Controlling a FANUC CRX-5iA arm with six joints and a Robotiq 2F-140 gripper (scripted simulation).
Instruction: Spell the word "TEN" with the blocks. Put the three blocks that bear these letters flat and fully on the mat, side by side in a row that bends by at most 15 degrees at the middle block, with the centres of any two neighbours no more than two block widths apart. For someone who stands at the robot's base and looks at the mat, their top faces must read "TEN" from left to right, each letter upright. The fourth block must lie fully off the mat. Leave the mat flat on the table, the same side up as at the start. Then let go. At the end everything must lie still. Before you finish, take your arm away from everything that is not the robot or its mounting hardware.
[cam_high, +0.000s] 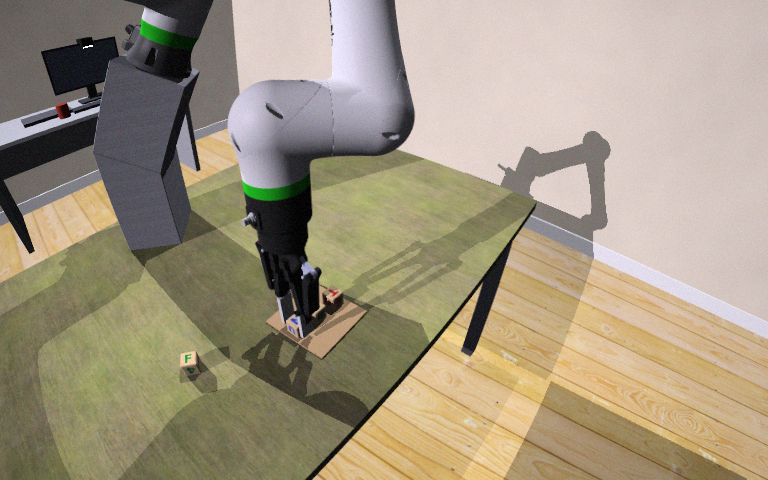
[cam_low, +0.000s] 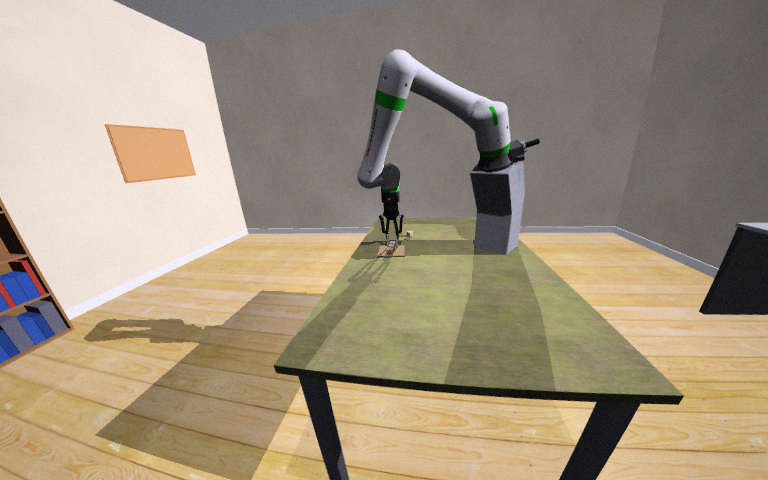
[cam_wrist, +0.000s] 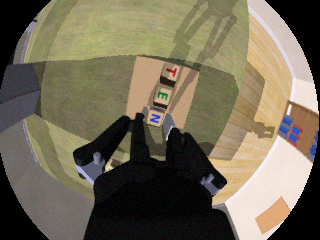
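Now: hand 3 cm above the N block. From my hand the other things lie so: mat: 5 cm to the left, 5 cm below; F block: 20 cm to the right, 8 cm behind, 3 cm below.
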